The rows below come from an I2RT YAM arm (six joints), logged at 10 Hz.
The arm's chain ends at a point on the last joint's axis. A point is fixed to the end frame.
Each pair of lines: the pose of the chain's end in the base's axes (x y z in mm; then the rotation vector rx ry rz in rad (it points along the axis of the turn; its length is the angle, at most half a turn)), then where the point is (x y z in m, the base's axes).
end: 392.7 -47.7 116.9 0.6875 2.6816 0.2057
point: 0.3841 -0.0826 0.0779
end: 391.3 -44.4 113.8 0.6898 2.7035 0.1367
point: 0.3814 -0.0809 0.0766
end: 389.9 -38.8 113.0 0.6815 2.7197 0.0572
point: 0.3791 -0.0772 0.0780
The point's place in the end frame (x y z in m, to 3 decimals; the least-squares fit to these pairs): 0.002 -0.043 0.031
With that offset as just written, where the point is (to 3 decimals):
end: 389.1 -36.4 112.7 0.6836 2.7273 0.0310
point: 0.378 -0.075 0.078
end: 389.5 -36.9 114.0 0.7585 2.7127 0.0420
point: 0.376 -0.075 0.079
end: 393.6 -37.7 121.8 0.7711 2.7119 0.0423
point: 0.380 -0.075 0.087
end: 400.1 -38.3 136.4 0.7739 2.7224 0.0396
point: 0.386 -0.076 0.102
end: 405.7 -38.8 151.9 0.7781 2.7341 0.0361
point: 0.391 -0.076 0.117
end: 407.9 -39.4 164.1 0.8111 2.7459 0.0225
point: 0.392 -0.077 0.130
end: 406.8 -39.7 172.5 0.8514 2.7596 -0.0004
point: 0.389 -0.077 0.139
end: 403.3 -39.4 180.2 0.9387 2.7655 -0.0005
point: 0.382 -0.075 0.147
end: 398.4 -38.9 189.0 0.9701 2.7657 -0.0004
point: 0.376 -0.074 0.155
